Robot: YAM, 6 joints.
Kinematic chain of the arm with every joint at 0, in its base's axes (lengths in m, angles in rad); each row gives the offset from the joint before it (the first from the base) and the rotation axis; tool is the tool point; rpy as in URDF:
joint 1: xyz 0 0 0.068 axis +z
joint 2: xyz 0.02 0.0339 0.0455 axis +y
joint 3: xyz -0.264 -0.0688 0 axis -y
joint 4: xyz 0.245 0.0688 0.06 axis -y
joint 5: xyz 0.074 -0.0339 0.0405 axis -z
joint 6: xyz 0.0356 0 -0.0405 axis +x
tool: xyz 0 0 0 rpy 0 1.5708 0
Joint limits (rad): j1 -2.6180..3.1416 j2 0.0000..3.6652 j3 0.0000..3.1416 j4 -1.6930..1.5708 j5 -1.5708..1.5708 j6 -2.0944..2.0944
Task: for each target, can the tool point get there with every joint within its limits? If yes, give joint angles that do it. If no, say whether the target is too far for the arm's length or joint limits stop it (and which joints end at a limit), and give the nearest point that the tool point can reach.
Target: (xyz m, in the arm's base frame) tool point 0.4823 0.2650 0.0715
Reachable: yes | joints 0.5394 2.8460 2.5304 -1.0018 0.6080 -1.5219
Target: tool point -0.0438 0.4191 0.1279
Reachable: yes | joints 1.7179 2.3067 1.7527 -1.1720 0.5342 0.6224
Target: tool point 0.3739 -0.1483 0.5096
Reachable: yes | joints -0.3188 1.8519 1.8739 0.8511 0.7265 -1.2716
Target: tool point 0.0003 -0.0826 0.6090
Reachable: yes | joints -1.1838 0.9789 1.7053 0.1225 1.0510 1.4396
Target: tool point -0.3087 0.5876 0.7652
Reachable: no: too far | nearest point -0.2139 0.4071 0.5587 | short by 0.290 m
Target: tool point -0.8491 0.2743 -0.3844
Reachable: no: too far | nearest point -0.5362 0.1732 -0.1967 | short by 0.379 m
